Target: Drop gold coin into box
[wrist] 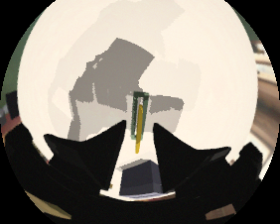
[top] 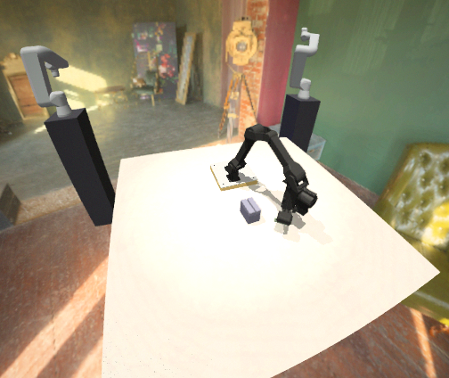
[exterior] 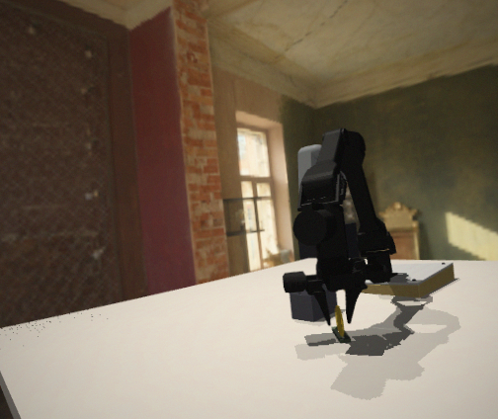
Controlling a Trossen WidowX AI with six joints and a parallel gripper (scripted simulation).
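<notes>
Now: gripper tip 10 mm below the gold coin.
</notes>
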